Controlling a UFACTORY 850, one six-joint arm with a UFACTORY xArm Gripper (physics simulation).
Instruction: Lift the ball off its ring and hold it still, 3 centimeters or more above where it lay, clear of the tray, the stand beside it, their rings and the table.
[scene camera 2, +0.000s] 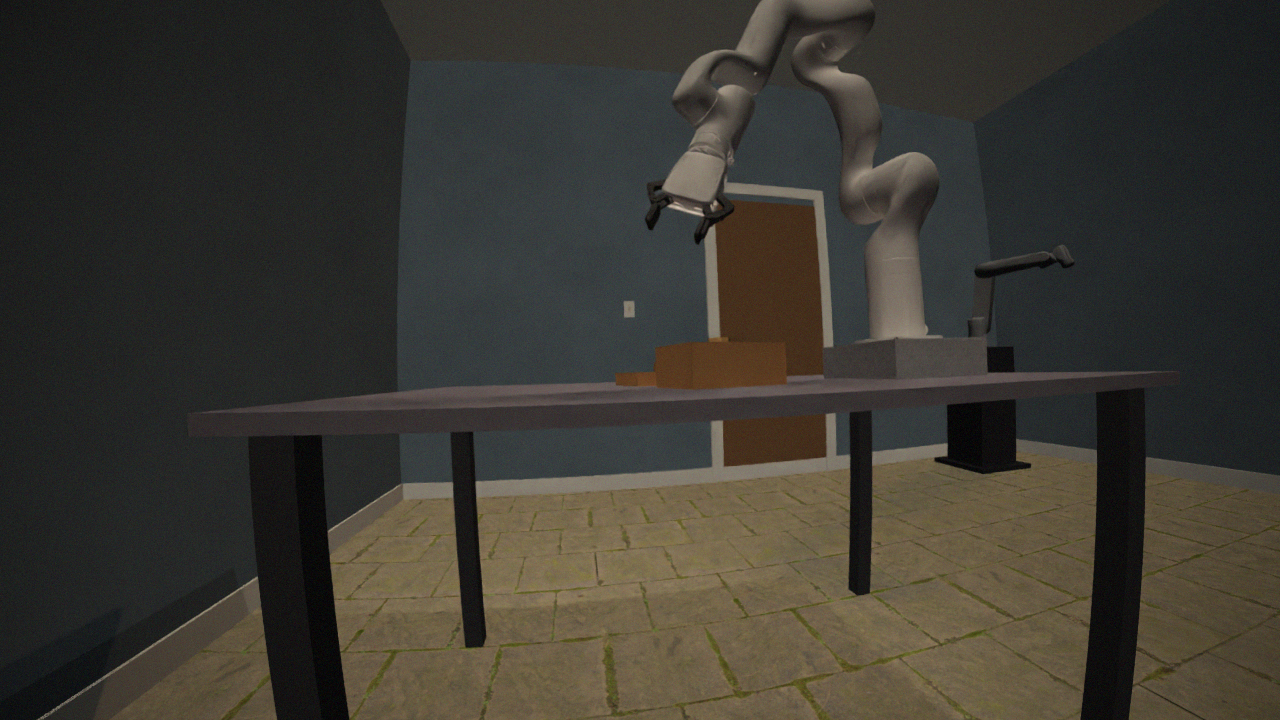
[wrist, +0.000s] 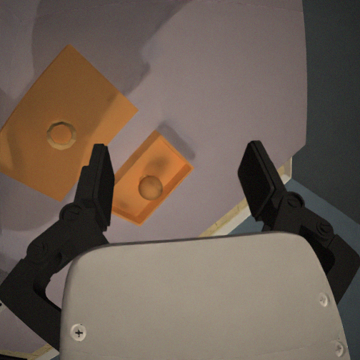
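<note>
An orange ball (wrist: 150, 187) sits inside the small open orange tray (wrist: 180, 176), towards its lower part in the wrist view; its ring is hidden beneath it. The tray (scene camera 2: 633, 379) shows low beside the stand in the scene view, where the ball does not show. The larger orange stand (scene camera 2: 721, 364) (wrist: 65, 75) is a block with a pale ring (wrist: 52, 144) on its top. My gripper (scene camera 2: 674, 232) (wrist: 178, 157) is open and empty, tilted, high above the tray and the stand.
The greyish-purple table (scene camera 2: 465, 416) (wrist: 240, 85) carries the tray and stand. The arm's grey base block (scene camera 2: 939, 358) stands on the table to the right of the stand in the scene view. A second dark arm (scene camera 2: 1011, 265) on a black pedestal (scene camera 2: 981, 434) stands behind the table at the right.
</note>
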